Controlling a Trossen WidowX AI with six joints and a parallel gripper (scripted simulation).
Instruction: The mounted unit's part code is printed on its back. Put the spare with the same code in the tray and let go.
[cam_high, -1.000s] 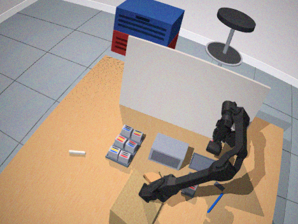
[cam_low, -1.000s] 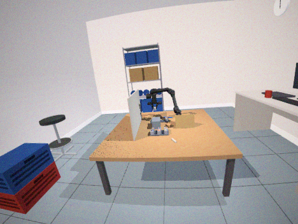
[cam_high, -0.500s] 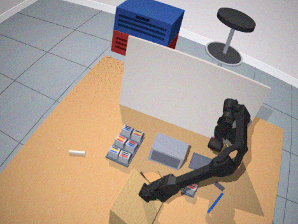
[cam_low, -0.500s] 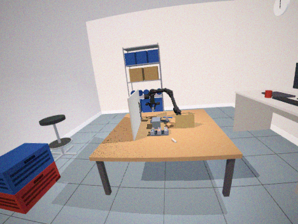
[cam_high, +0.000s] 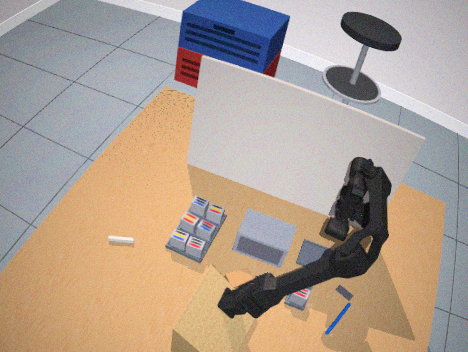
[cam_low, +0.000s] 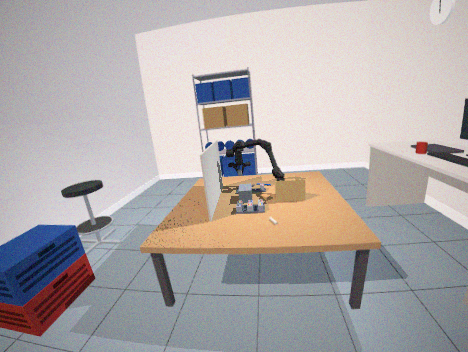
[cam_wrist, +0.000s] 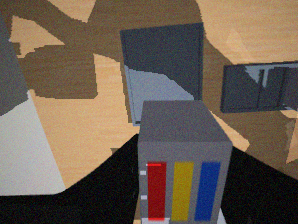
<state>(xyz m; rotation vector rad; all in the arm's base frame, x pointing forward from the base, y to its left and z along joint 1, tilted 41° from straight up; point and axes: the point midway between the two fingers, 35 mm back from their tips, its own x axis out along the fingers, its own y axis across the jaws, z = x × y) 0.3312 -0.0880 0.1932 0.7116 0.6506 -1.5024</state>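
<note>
My gripper tip is now 15 cm above the flat grey tray. From my gripper tip the other things lie so: white board 20 cm to the left, 18 cm ahead, 7 cm above; grey spare block 2 cm above; grey mounted unit 19 cm to the left, 10 cm below, 5 cm behind.
</note>
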